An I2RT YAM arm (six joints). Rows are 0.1 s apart.
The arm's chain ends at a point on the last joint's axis. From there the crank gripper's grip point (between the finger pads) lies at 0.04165 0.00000 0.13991 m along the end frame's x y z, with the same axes.
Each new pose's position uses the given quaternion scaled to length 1; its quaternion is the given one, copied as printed.
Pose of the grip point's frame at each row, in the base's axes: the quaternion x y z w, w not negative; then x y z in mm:
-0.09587 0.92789 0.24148 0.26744 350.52 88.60 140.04
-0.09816 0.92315 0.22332 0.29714 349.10 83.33 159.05
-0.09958 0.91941 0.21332 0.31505 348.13 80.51 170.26
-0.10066 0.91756 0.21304 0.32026 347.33 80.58 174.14
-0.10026 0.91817 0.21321 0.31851 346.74 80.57 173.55
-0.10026 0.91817 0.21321 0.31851 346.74 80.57 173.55
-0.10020 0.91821 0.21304 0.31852 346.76 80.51 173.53
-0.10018 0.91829 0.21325 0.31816 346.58 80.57 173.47
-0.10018 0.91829 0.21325 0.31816 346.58 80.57 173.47
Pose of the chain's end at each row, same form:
-0.09587 0.92789 0.24148 0.26744 322.49 20.76 266.22
-0.09816 0.92315 0.22332 0.29714 311.97 19.50 284.97
-0.09958 0.91941 0.21332 0.31505 305.58 18.88 295.56
-0.10066 0.91756 0.21304 0.32026 303.37 18.87 298.91
-0.10026 0.91817 0.21321 0.31851 303.25 18.87 298.49
-0.10026 0.91817 0.21321 0.31851 303.25 18.87 298.49
-0.10020 0.91821 0.21304 0.31852 303.26 18.85 298.49
-0.10018 0.91829 0.21325 0.31816 303.19 18.87 298.45
-0.10018 0.91829 0.21325 0.31816 303.19 18.87 298.45

